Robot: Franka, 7 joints.
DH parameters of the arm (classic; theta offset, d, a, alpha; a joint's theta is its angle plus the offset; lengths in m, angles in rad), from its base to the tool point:
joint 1: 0 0.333 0 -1.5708
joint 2: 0 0 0 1.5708
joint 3: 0 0.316 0.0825 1.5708
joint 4: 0 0 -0.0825 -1.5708
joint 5: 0 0.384 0 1.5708
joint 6: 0 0 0.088 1.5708
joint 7: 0 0.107 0 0
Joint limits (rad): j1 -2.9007..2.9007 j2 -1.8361..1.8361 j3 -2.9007..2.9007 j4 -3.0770..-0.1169 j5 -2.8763..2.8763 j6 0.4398..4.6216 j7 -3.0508..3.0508
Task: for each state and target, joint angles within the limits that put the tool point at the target. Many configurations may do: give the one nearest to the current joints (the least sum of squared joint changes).
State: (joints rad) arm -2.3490 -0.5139 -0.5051 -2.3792 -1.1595 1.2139 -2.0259
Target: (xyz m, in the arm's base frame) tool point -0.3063 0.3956 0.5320
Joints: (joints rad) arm -2.5696 -0.5384 -1.0687 -2.0648 -1.3211 1.3826 -2.0259
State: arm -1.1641 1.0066 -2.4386 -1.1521 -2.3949 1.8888 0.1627
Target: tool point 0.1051 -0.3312 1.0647
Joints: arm -0.9269 1.0165 -2.7608 -1.1071 -2.3511 1.7910 0.1627
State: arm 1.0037 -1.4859 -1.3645 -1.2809 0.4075 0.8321 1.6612
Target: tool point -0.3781 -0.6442 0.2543
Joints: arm 0.5208 -1.8241 -1.4873 -0.6566 0.4539 1.3153 1.6612
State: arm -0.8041 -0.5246 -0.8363 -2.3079 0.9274 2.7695 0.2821
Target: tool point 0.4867 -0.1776 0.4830
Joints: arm -0.1432 -0.2029 -0.1631 -2.2943 0.9046 2.6319 0.2821
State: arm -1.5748 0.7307 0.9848 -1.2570 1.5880 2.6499 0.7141
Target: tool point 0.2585 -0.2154 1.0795
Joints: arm -1.5673 -0.1612 0.8259 -0.8709 1.5940 2.9856 0.7141
